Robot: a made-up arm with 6 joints. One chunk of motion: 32 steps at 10 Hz.
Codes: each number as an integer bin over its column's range. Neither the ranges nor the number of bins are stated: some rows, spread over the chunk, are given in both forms.
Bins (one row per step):
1: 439 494 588 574 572 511
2: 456 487 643 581 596 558
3: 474 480 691 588 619 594
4: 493 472 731 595 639 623
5: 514 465 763 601 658 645
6: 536 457 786 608 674 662
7: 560 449 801 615 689 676
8: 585 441 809 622 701 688
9: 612 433 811 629 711 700
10: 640 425 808 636 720 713
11: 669 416 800 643 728 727
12: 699 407 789 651 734 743
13: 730 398 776 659 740 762
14: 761 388 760 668 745 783
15: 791 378 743 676 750 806
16: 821 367 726 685 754 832
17: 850 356 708 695 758 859
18: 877 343 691 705 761 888
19: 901 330 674 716 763 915
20: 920 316 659 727 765 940
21: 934 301 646 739 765 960
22: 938 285 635 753 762 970
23: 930 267 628 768 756 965
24: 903 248 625 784 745 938
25: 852 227 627 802 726 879
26: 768 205 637 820 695 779
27: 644 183 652 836 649 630
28: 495 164 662 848 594 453
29: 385 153 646 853 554 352
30: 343 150 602 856 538 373
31: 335 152 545 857 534 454
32: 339 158 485 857 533 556
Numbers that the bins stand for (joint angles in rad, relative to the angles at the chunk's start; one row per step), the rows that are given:
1: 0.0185 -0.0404 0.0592 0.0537 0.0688 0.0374
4: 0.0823 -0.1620 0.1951 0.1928 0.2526 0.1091
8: 0.1910 -0.3332 0.2693 0.3718 0.4227 0.1508
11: 0.2902 -0.4714 0.2608 0.5109 0.4967 0.1757
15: 0.4343 -0.6814 0.2066 0.7296 0.5571 0.2264
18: 0.5359 -0.8747 0.1571 0.9218 0.5872 0.2789
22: 0.6079 -1.1952 0.1039 1.2398 0.5900 0.3314
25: 0.5064 -1.5157 0.0962 1.5646 0.4912 0.2731
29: -0.0452 -1.9246 0.1143 1.9025 0.0195 -0.0645
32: -0.0996 -1.8970 -0.0388 1.9290 -0.0381 0.0662
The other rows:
2: 0.0386 -0.0791 0.1115 0.1001 0.1347 0.0675
3: 0.0599 -0.1177 0.1571 0.1465 0.1978 0.0905
5: 0.1071 -0.2006 0.2256 0.2326 0.3047 0.1232
6: 0.1331 -0.2448 0.2474 0.2790 0.3486 0.1341
7: 0.1615 -0.2890 0.2617 0.3254 0.3897 0.1431
9: 0.2229 -0.3774 0.2712 0.4181 0.4501 0.1584
10: 0.2560 -0.4217 0.2684 0.4645 0.4748 0.1668
12: 0.3256 -0.5211 0.2503 0.5639 0.5132 0.1860
13: 0.3623 -0.5708 0.2379 0.6169 0.5296 0.1982
14: 0.3989 -0.6261 0.2227 0.6766 0.5433 0.2116
16: 0.4697 -0.7421 0.1904 0.7892 0.5680 0.2430
17: 0.5040 -0.8029 0.1733 0.8555 0.5790 0.2603
19: 0.5642 -0.9466 0.1409 0.9947 0.5927 0.2962
20: 0.5867 -1.0239 0.1267 1.0676 0.5982 0.3122
21: 0.6032 -1.1068 0.1143 1.1471 0.5982 0.3250
23: 0.5985 -1.2947 0.0972 1.3392 0.5735 0.3282
24: 0.5666 -1.3997 0.0943 1.4453 0.5433 0.3109
26: 0.4071 -1.6373 0.1058 1.6838 0.4062 0.2091
27: 0.2607 -1.7588 0.1200 1.7899 0.2800 0.1136
28: 0.0847 -1.8638 0.1295 1.8694 0.1292 0.0002
30: -0.0949 -1.9412 0.0725 1.9224 -0.0244 -0.0510
31: -0.1043 -1.9301 0.0183 1.9290 -0.0354 0.0009

